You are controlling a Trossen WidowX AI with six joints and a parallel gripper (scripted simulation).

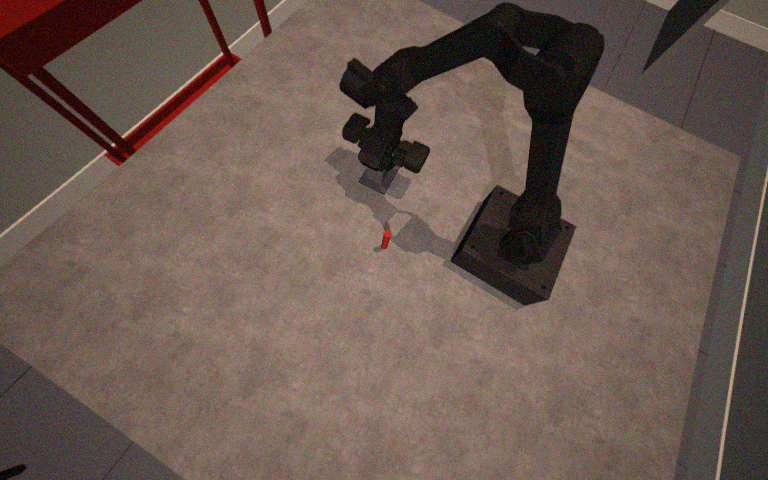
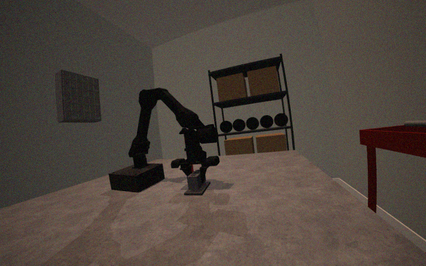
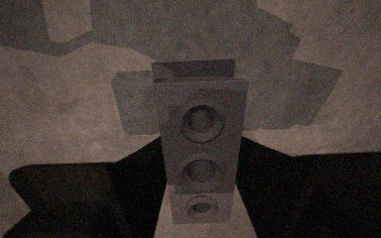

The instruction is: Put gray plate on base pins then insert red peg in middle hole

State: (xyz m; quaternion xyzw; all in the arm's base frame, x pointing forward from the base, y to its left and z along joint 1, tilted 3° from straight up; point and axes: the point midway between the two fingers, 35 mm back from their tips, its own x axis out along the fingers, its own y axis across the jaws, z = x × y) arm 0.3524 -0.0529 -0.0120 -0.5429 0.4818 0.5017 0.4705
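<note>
Right now the flat dark base is 2 cm below my gripper tip. The rest, counted from my gripper tip: gray plate (3 cm above); red peg (17 cm to the left, 11 cm behind, 2 cm above).
</note>
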